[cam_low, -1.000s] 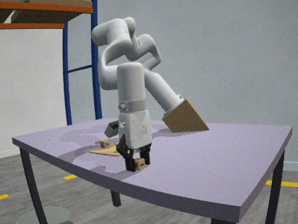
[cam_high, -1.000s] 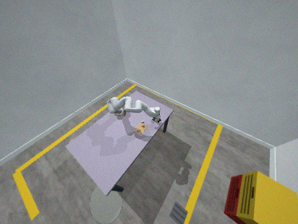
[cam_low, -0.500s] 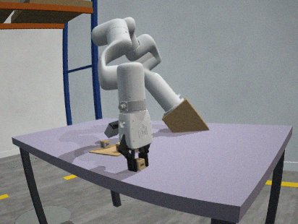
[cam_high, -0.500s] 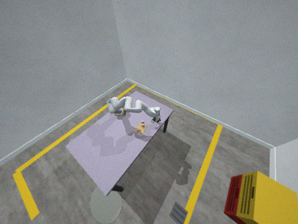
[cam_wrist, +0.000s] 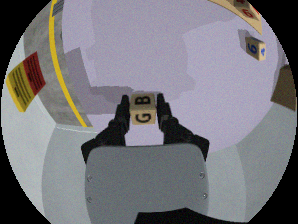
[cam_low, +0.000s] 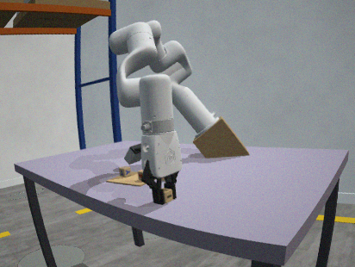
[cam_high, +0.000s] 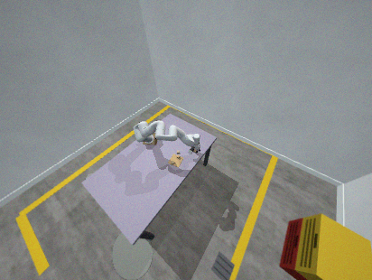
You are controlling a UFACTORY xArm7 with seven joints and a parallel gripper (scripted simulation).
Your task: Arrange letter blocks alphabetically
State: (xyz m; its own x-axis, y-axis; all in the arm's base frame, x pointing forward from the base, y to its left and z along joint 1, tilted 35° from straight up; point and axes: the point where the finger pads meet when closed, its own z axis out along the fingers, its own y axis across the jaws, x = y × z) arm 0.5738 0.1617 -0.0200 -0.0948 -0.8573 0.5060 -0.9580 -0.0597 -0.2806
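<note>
Now: the tan mat 150 mm behind my hand, 220 mm to the right of it and 20 mm below it.
</note>
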